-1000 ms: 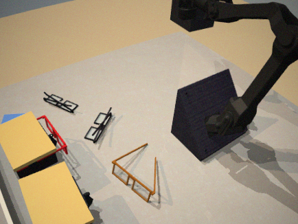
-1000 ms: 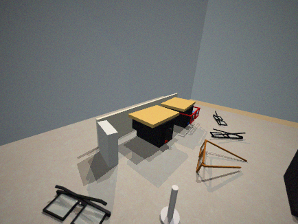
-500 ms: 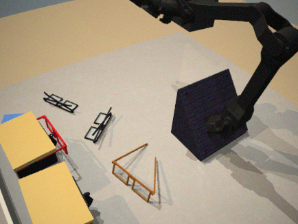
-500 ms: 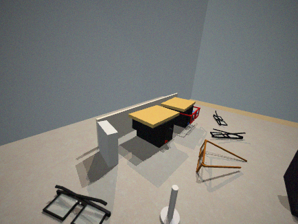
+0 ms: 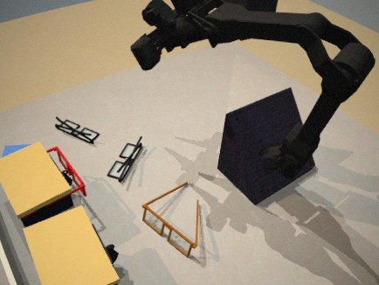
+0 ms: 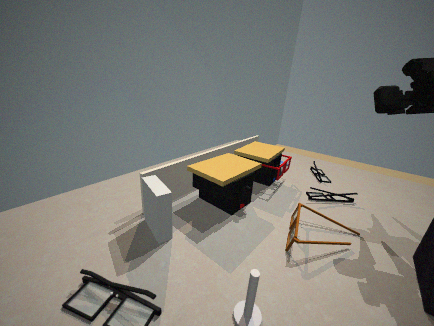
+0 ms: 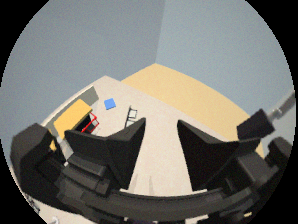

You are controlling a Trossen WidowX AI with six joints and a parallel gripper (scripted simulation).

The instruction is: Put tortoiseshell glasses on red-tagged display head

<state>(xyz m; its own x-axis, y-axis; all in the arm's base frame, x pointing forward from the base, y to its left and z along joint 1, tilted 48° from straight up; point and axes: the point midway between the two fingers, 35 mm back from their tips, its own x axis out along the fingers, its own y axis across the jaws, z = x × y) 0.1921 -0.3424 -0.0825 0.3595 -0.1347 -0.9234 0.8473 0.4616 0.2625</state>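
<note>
Right now my gripper tip is 90 mm short of the white post, 560 mm to the right of it and 250 mm above it. The rest, counted from my gripper tip: blue tag: 340 mm ahead, 80 mm to the right, 270 mm below; then white block: 330 mm ahead, 540 mm to the left, 220 mm below.
</note>
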